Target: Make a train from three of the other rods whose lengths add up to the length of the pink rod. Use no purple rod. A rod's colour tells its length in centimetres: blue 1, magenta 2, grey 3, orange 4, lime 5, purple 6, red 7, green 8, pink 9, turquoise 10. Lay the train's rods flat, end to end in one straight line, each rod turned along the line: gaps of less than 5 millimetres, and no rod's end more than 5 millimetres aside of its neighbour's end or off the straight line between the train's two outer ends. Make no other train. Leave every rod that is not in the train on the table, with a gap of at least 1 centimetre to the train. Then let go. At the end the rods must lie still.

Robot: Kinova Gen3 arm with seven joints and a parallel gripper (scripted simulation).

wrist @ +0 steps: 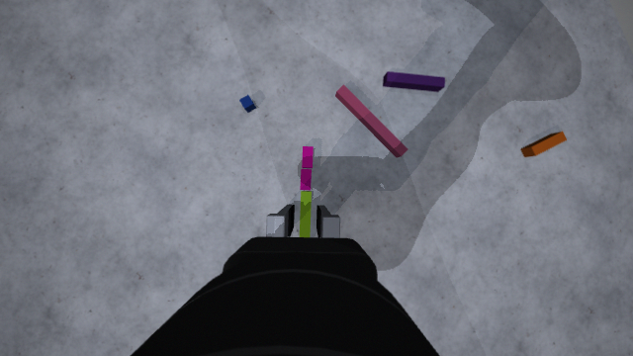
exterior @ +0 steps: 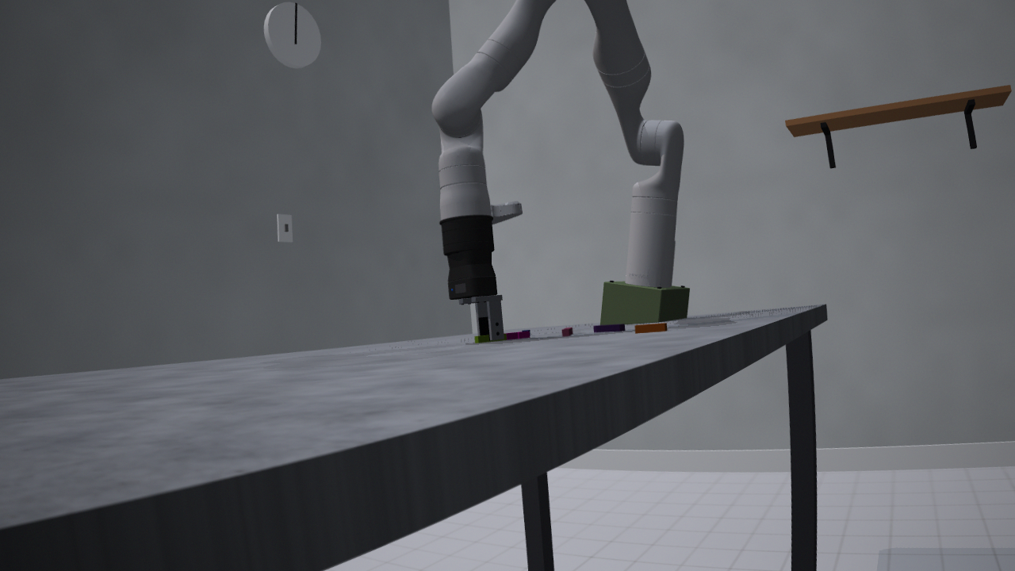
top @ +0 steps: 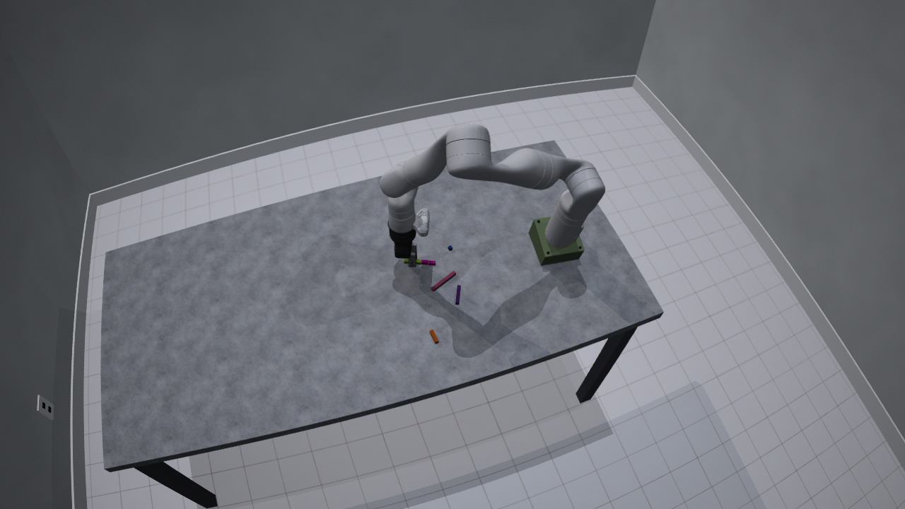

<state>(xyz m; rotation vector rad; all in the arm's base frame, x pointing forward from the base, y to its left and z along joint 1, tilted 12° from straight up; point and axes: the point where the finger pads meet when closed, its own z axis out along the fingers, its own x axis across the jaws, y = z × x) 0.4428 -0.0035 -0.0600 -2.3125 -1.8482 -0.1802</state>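
Now: the lime rod 10 mm below my hand. Round my hand: pink rod (80 mm to the left, 80 mm behind, 10 mm below); purple rod (140 mm to the left, 110 mm behind, 10 mm below); small blue rod (120 mm behind, 30 mm to the right, 10 mm below).
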